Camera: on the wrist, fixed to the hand. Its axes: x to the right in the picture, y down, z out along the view.
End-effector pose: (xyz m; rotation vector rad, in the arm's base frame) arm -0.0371 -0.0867 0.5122 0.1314 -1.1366 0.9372
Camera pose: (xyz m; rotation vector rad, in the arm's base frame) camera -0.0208 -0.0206 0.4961 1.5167 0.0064 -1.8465
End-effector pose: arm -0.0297 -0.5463 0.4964 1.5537 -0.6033 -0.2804
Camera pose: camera 0.0130 -0.5135 0.5411 -0.7906 -1.7223 2.0294
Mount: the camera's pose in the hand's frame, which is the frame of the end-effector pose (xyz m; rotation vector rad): 0.0261 0.0359 -0.0541 -0.1350 0.3236 3.1188
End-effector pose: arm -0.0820 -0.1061 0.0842 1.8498 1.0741 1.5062
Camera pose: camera -0.1234 -0.1089 0.1406 -0.7686 1.5887 -0.8153
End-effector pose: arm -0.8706 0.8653 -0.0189 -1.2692 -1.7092 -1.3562
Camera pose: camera -0.8519 0.8224 0.0332 -1.4222 1.2480 0.5290
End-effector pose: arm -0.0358 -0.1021 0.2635 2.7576 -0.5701 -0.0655
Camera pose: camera -0.0195 -0.1271 0.3268 -0.6010 -2.8111 0.7506
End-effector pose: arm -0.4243 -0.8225 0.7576 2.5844 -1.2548 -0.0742
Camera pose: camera -0.4267 -0.8523 0.8209 -1.2698 -2.5633 0.6055
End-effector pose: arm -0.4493 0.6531 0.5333 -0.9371 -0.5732 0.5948
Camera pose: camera -0.4020 0.6571 0.4819 0.8934 -1.3691 -2.0241
